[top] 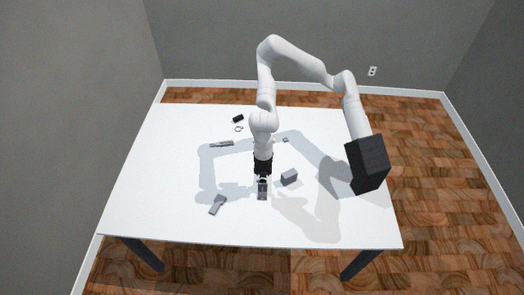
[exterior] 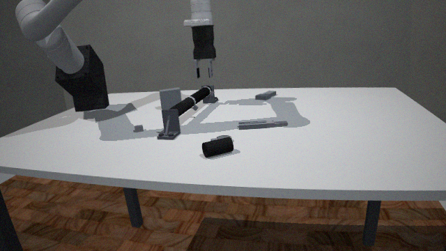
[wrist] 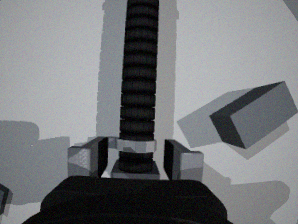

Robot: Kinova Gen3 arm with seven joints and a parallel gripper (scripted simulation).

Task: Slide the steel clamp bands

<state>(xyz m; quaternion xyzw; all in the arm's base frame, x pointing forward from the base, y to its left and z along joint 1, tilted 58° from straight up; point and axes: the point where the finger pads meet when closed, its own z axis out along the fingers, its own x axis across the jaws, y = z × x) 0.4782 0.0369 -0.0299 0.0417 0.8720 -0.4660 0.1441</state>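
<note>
Now: hand 13 cm past the grey block, 8 cm above it and 1 cm to the left of it. Round my hand: short black hose piece: 47 cm to the right, 10 cm below, 6 cm ahead; then flat grey piece: 22 cm ahead, 11 cm below, 7 cm to the left; then small grey piece: 27 cm to the right, 17 cm behind, 11 cm below.
</note>
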